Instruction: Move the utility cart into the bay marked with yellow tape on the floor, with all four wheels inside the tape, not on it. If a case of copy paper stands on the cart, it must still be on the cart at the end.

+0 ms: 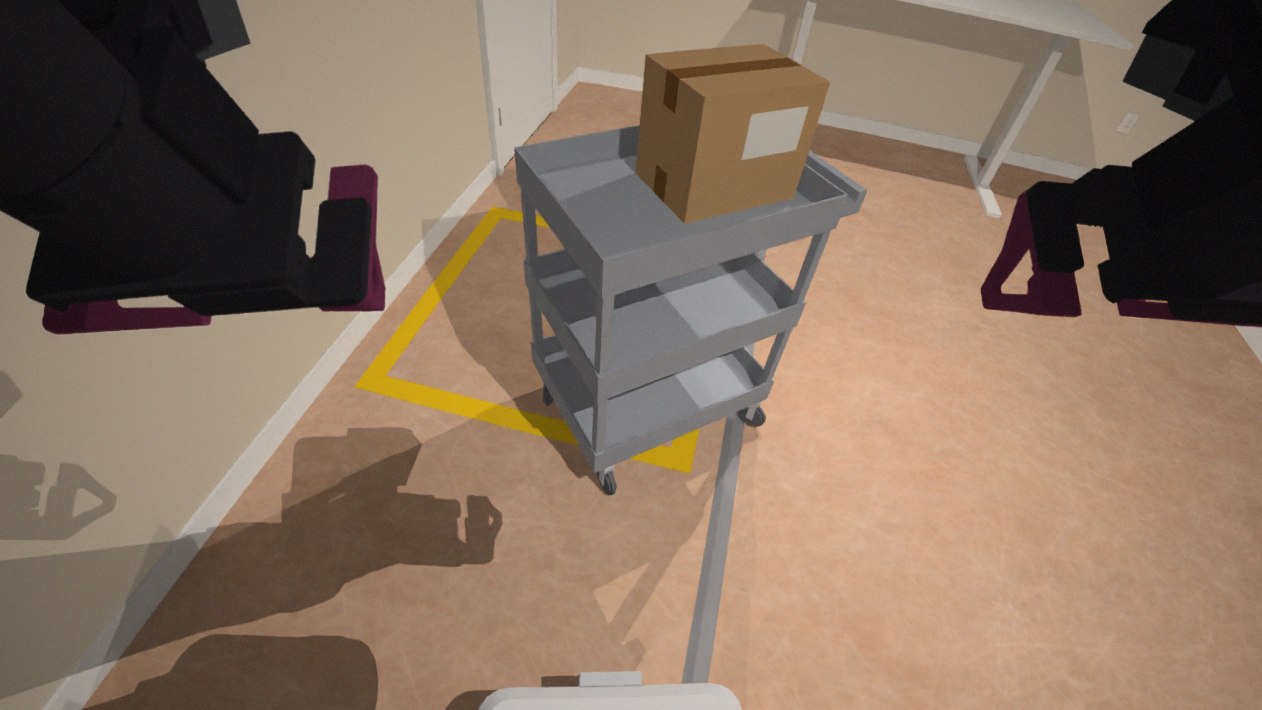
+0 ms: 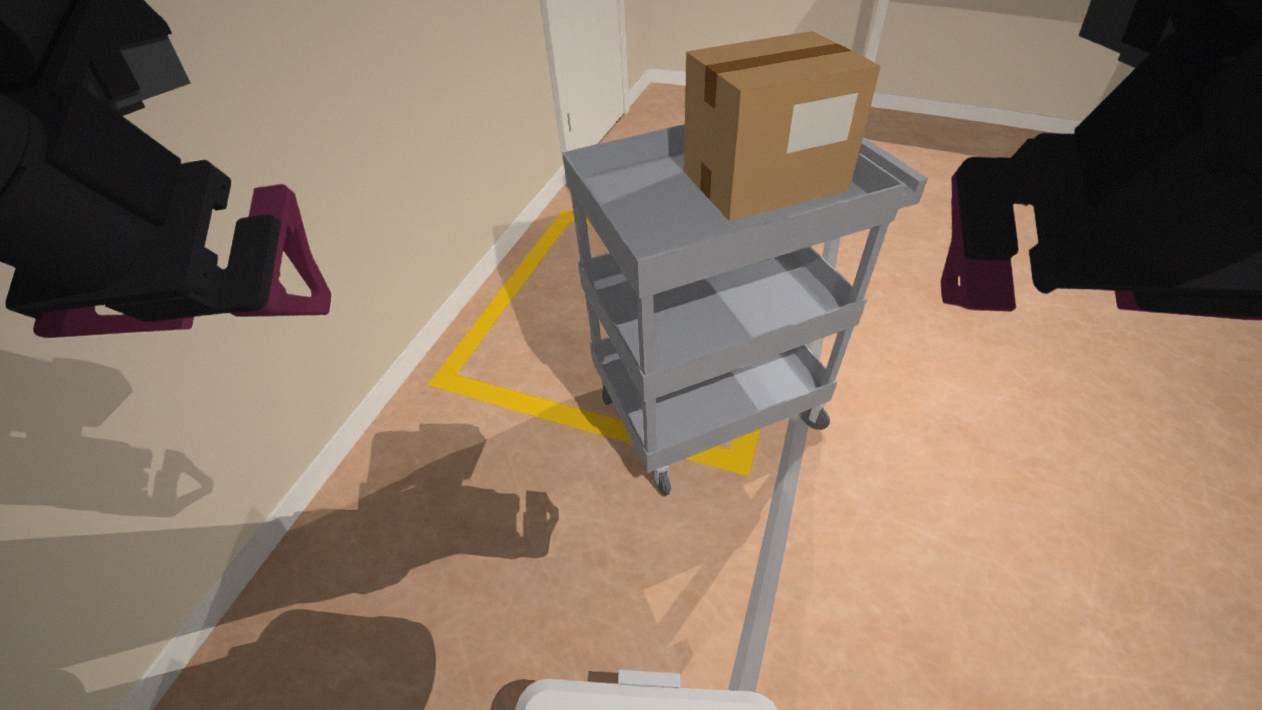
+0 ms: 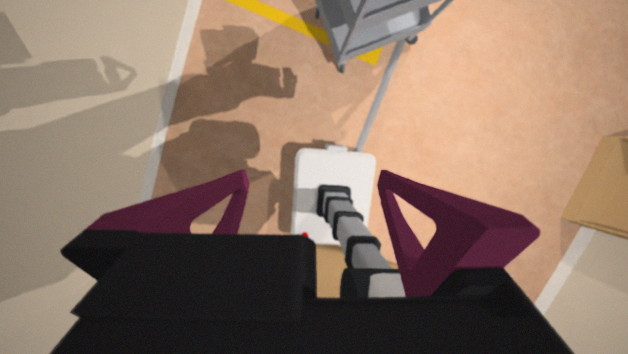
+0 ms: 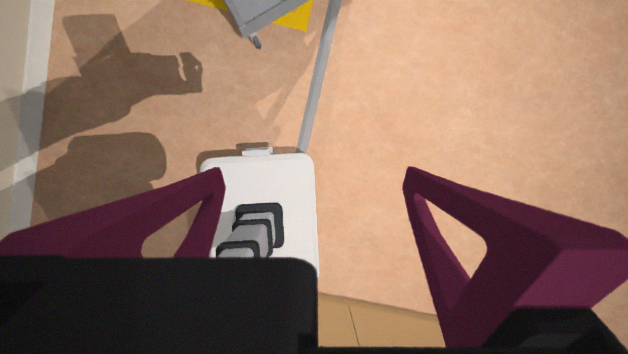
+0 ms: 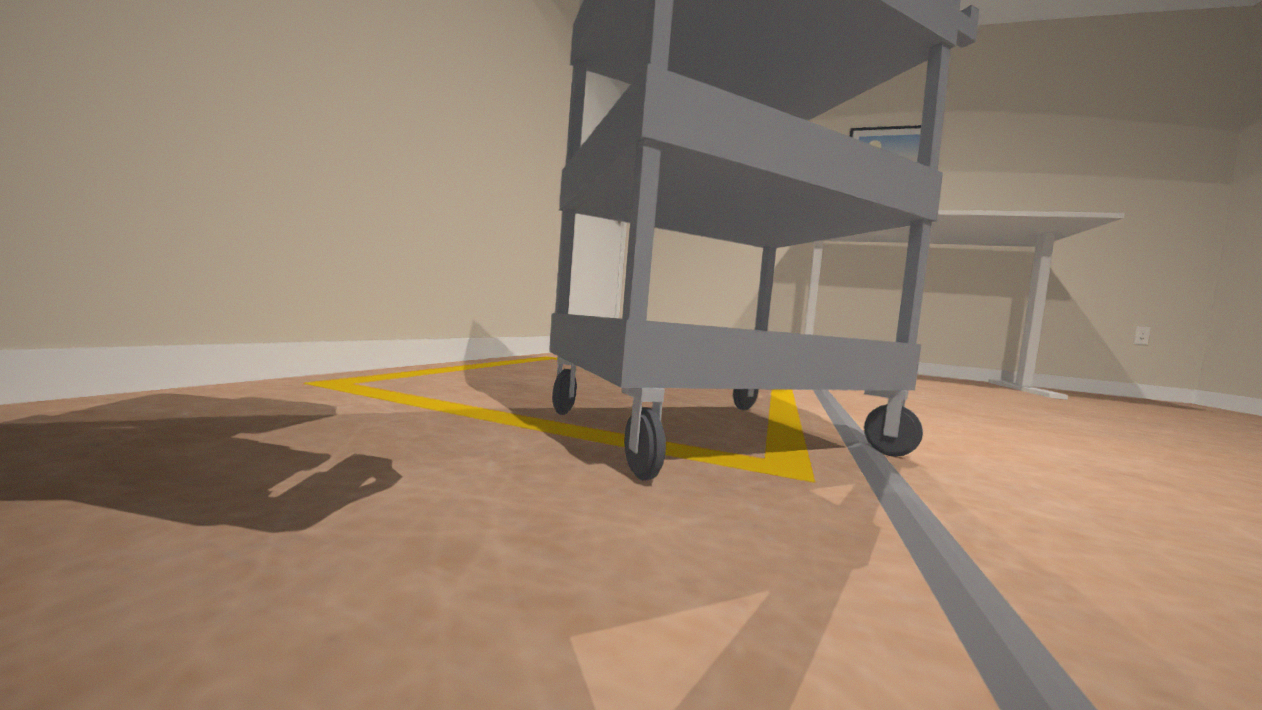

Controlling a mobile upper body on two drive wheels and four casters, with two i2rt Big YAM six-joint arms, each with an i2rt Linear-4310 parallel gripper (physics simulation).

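Places are measured from the left arm's base along level axes (x right, y ahead, z up), in millimetres.
Pixels of known places: left gripper, fingertip midpoint: point(image 1: 295, 306) point(image 2: 257, 311) point(image 3: 313, 177); right gripper, fingertip midpoint: point(image 1: 1053, 302) point(image 2: 1031, 294) point(image 4: 313, 177).
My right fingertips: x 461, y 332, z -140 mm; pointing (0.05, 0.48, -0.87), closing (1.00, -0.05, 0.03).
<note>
Behind a point stands the place of what it marks.
A grey three-shelf utility cart point(image 1: 723, 240) {x 434, y 994, z -577 mm} point(image 2: 758, 240) {x 419, y 987, z -580 mm} point(image 5: 767, 357) {x 405, y 980, z -1231 mm} stands angled across the yellow tape point(image 1: 441, 403) {x -311, y 1205, z -1409 mm} point(image 2: 529, 405) {x -228, y 1192, z -1409 mm} point(image 5: 494, 416) {x -81, y 1148, z -1409 mm}. A brown carton point(image 1: 719, 167) {x 432, y 1134, z -493 mm} point(image 2: 767, 176) {x 446, y 1141, z -529 mm} rests upright on its top shelf. The cart's nearest wheel point(image 5: 646, 441) {x 231, y 870, z -1348 mm} is in front of the near tape line. Its right wheel point(image 5: 893, 430) {x 698, y 1127, z -1358 mm} is outside the right line. The left wheel point(image 5: 564, 391) {x 51, y 1192, z -1352 mm} is inside; the far wheel point(image 5: 745, 394) {x 485, y 1450, z -1364 mm} appears just inside the right line. My left gripper point(image 1: 255, 304) {x 6, y 318, z -148 mm} point(image 3: 313, 177) {x 6, y 318, z -148 mm} and right gripper point(image 1: 1103, 304) point(image 4: 313, 174) {x 461, y 332, z -140 mm} are open and empty, both apart from the cart.
A grey floor strip point(image 1: 714, 547) {x 530, y 708, z -1399 mm} point(image 5: 944, 547) {x 552, y 757, z -1399 mm} runs from my white base point(image 1: 608, 699) {x 219, y 294, z -1150 mm} toward the cart's right wheel. A wall point(image 1: 379, 105) {x -544, y 1921, z -734 mm} is at the left, a door point(image 1: 520, 79) {x -211, y 3010, z -1049 mm} behind it. A white table point(image 5: 1023, 226) {x 2236, y 2751, z -485 mm} stands back right. Wooden furniture point(image 3: 600, 185) {x 2620, y 214, z -1310 mm} shows at right.
</note>
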